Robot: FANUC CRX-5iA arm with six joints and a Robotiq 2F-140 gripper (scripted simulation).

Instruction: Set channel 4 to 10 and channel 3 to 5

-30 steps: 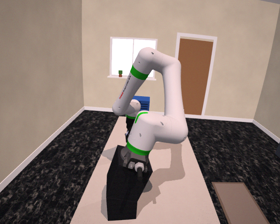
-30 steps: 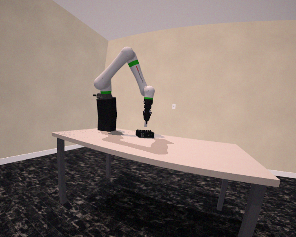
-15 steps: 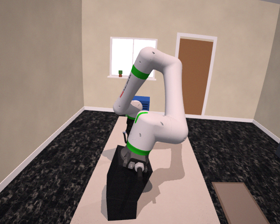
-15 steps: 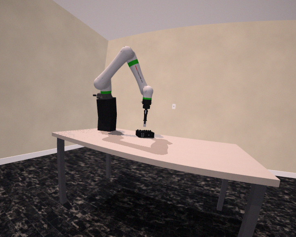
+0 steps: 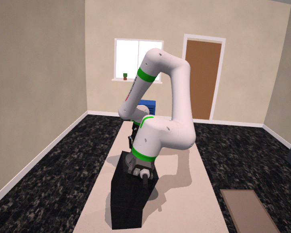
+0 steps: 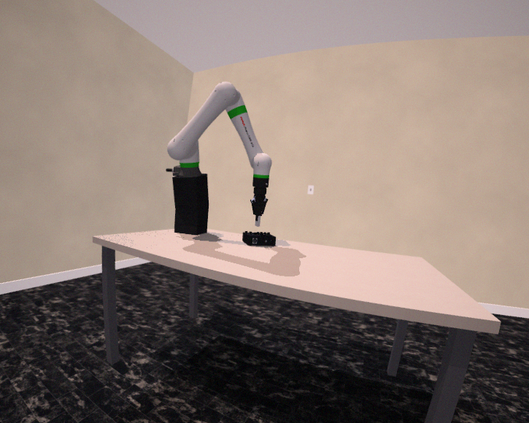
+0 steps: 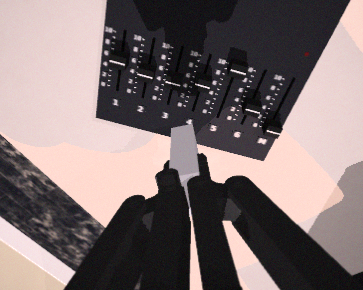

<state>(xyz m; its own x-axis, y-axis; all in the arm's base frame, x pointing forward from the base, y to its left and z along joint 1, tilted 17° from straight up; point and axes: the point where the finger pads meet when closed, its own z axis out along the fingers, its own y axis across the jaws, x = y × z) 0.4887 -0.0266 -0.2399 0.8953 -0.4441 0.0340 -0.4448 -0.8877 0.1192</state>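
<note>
Right now the channel 4 fader cap is 70 mm below my hand, 20 mm to the right of it and 20 mm ahead of it. The rest, counted from my hand: channel 3 fader cap: 70 mm below, 30 mm ahead; then channel 2 fader cap: 70 mm below, 50 mm ahead, 10 mm to the left; then channel 6 fader cap: 70 mm below, 40 mm to the right, 20 mm behind.
</note>
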